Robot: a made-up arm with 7 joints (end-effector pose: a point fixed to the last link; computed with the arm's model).
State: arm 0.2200 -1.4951 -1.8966 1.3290 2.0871 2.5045 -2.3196
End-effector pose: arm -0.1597 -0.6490 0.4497 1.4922 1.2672 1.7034
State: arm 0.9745 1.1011 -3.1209 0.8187 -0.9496 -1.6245 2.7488
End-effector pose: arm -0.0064 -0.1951 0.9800 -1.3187 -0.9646 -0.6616
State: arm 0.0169 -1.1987 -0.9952 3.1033 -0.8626 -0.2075 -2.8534
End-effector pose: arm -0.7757 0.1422 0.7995 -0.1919 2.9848 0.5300
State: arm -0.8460 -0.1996 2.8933 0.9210 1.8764 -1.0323 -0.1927
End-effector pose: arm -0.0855 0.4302 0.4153 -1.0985 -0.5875 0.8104
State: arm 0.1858 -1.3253 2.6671 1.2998 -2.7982 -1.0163 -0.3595
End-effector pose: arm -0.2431 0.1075 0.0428 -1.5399 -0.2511 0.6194
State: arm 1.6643 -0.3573 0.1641 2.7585 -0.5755 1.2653 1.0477
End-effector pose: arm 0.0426 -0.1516 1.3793 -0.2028 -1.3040 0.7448
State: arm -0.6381 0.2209 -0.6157 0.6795 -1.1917 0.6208 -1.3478
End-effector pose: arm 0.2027 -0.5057 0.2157 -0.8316 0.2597 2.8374
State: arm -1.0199 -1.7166 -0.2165 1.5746 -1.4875 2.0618 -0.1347
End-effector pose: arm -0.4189 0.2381 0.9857 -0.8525 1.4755 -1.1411
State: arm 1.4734 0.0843 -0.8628 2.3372 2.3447 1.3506 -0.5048
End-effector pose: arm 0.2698 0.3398 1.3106 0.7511 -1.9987 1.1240
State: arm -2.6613 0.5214 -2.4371 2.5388 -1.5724 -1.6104 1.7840
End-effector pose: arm -0.3339 -0.0335 1.1730 -0.0225 2.3641 -0.3565
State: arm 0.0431 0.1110 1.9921 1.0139 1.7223 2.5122 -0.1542
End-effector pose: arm -0.3517 0.3974 0.6243 -1.2507 -0.5411 -2.0033
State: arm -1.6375 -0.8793 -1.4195 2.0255 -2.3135 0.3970 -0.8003
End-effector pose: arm -0.4891 0.3957 1.0146 0.7336 2.2971 0.8027
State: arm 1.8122 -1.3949 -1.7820 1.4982 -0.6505 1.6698 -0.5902
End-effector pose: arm 0.6827 -0.1398 0.3256 -0.5138 -0.5629 2.0392
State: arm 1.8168 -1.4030 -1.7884 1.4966 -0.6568 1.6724 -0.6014
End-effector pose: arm 0.6813 -0.1357 0.3187 -0.5054 -0.5728 2.0524
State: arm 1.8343 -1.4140 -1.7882 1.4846 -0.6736 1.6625 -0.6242
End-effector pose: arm 0.6824 -0.1162 0.3141 -0.5140 -0.6080 2.0859
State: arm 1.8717 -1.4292 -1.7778 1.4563 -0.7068 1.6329 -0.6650
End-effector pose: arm 0.6857 -0.0728 0.3137 -0.5492 -0.6856 2.1493
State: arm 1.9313 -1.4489 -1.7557 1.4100 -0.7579 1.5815 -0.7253
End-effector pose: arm 0.6865 -0.0028 0.3199 -0.6134 -0.8189 2.2410
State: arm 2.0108 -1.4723 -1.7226 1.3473 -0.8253 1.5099 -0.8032
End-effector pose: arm 0.6767 0.0905 0.3347 -0.7034 -1.0185 2.3470
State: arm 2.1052 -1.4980 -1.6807 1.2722 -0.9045 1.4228 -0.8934
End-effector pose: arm 0.6481 0.1977 0.3594 -0.8101 -1.2895 2.4426
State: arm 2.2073 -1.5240 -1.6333 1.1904 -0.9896 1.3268 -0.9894
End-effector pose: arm 0.5963 0.3051 0.3933 -0.9214 -1.6262 2.4968
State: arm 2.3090 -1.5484 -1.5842 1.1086 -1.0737 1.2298 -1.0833
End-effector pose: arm 0.5248 0.3984 0.4330 0.8958 1.7555 -2.1716
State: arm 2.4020 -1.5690 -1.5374 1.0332 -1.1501 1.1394 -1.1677
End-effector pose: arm 0.4439 0.4680 0.4737 0.8506 1.8360 -1.8350
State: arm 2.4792 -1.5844 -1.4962 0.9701 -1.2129 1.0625 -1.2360
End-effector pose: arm 0.3676 0.5121 0.5103 0.8093 1.8919 -1.5510
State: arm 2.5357 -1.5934 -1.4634 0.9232 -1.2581 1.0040 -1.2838
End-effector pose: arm 0.3073 0.5355 0.5391 0.7790 1.9269 -1.3398
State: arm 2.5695 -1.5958 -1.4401 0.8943 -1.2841 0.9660 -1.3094
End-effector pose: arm 0.2693 0.5455 0.5587 0.7641 1.9463 -1.2102
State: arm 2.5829 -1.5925 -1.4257 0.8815 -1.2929 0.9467 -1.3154
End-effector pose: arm 0.2528 0.5485 0.5697 0.7636 1.9551 -1.1547
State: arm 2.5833 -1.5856 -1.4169 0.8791 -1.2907 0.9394 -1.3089
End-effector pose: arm 0.2505 0.5483 0.5756 0.7730 1.9582 -1.1468
